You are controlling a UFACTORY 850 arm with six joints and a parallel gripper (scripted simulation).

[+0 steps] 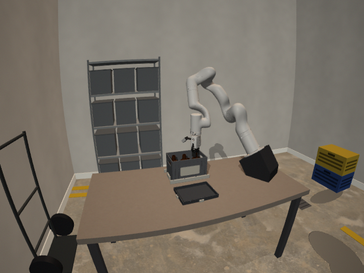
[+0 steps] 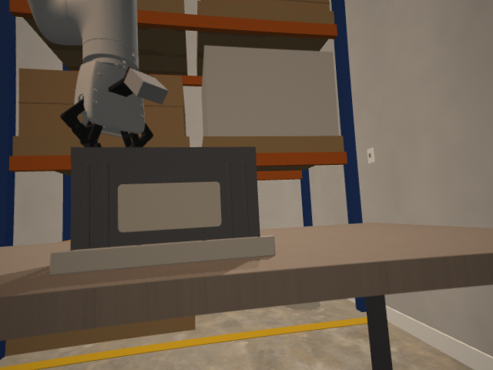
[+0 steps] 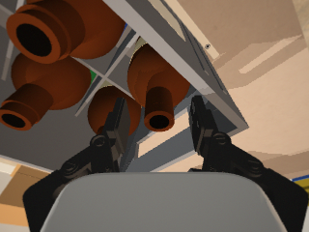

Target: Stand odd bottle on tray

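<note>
My gripper is now 80 mm above the bottle. The rest, counted from my hand: black tray (290 mm to the left, 190 mm ahead, 150 mm below); dark grey crate (100 mm ahead, 80 mm below, 20 mm to the left).
</note>
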